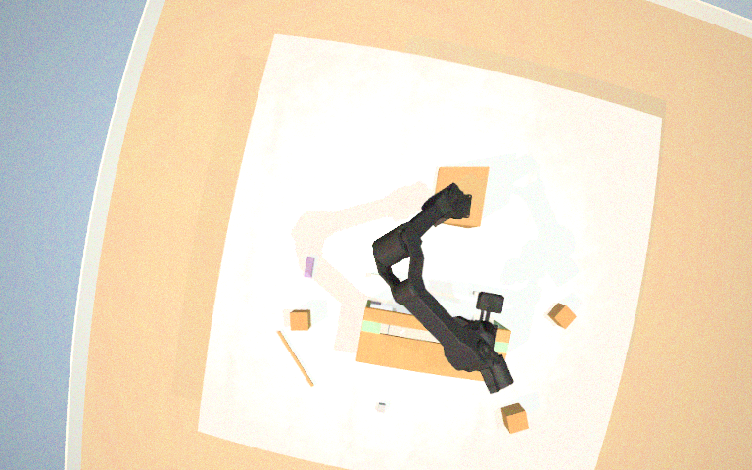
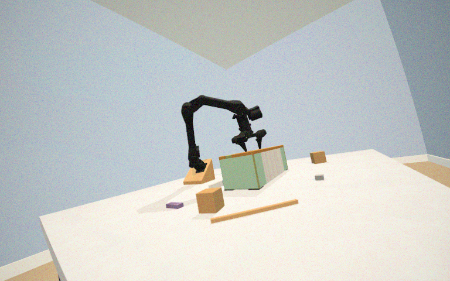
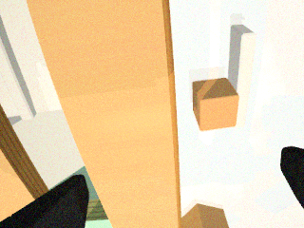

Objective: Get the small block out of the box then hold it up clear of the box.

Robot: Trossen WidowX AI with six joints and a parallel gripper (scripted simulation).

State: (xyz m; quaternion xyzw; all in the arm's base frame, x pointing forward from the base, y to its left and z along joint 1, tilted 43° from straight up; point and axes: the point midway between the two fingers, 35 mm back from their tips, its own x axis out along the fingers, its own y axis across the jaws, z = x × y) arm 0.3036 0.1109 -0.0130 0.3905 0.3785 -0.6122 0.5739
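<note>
Now: the orange block 4 cm behind my gripper tip, 5 cm to the left of it and 11 cm below it. From my gripper tip the other things lie so: grey block (31 cm ahead, 23 cm to the right, 12 cm below); then purple tile (8 cm behind, 49 cm to the right, 12 cm below); then clear-fronted box (3 cm ahead, 12 cm to the right, 6 cm below).
</note>
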